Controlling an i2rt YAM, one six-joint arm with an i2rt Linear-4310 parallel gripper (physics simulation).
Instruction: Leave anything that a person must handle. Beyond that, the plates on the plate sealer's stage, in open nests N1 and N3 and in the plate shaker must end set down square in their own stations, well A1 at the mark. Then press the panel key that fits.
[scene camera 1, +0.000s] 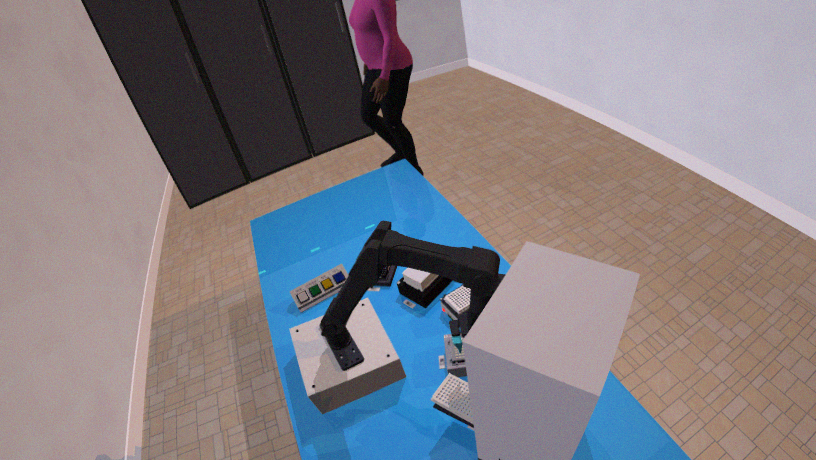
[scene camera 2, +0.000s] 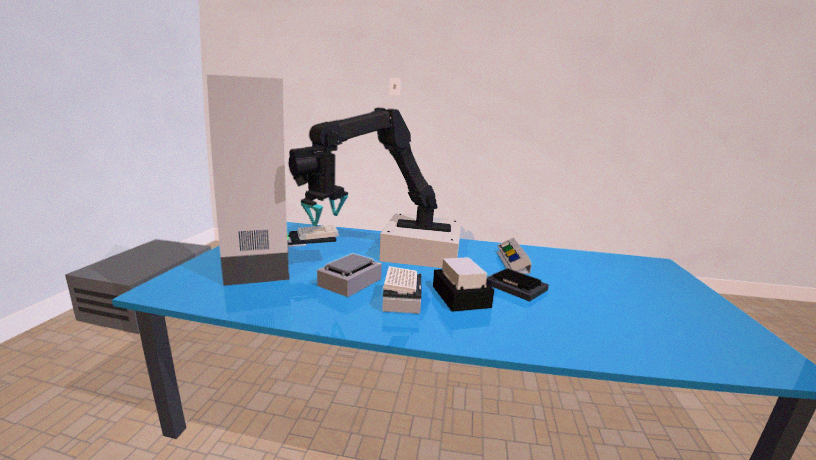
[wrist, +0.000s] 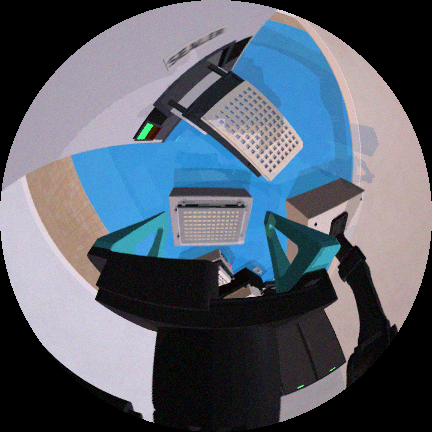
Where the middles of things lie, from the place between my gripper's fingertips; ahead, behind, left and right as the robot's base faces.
Scene:
Now: hand 420 mm to the right of the white plate (scene camera 2: 464, 272), 100 mm above it and 70 mm short of it. Also, from my hand: button box (scene camera 1: 307, 295): 630 mm to the left, 250 mm behind, 150 mm below.

